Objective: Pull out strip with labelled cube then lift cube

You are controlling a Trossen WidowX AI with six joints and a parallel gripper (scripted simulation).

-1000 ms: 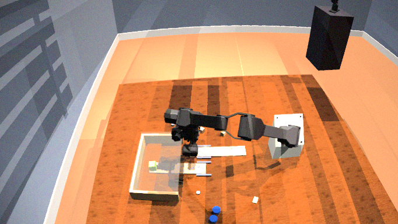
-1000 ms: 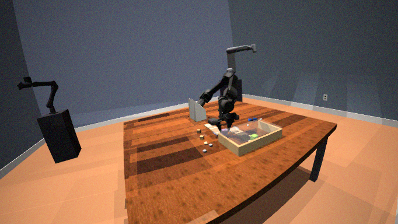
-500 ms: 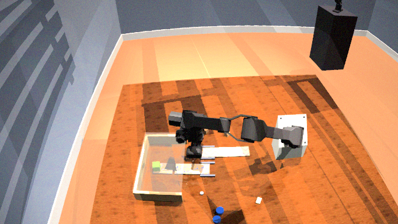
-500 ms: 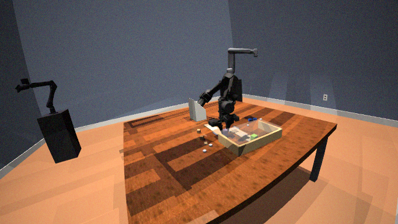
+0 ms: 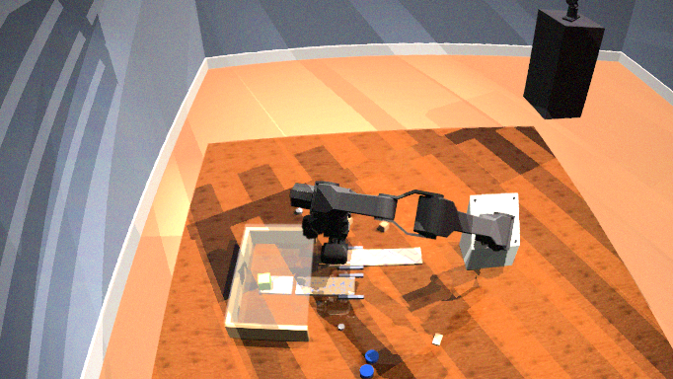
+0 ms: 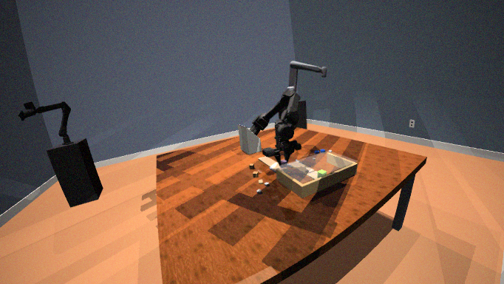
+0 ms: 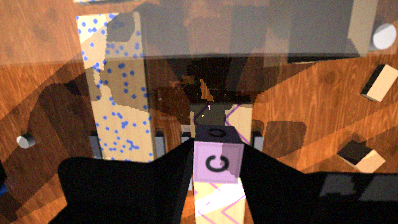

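Now: gripper tip 10 cm past the zigzag strip, 2 cm above it and 1 cm to the right of it. From my gripper tip the other things lie so: grey peg 21 cm to the left, 2 cm below, 2 cm ahead.
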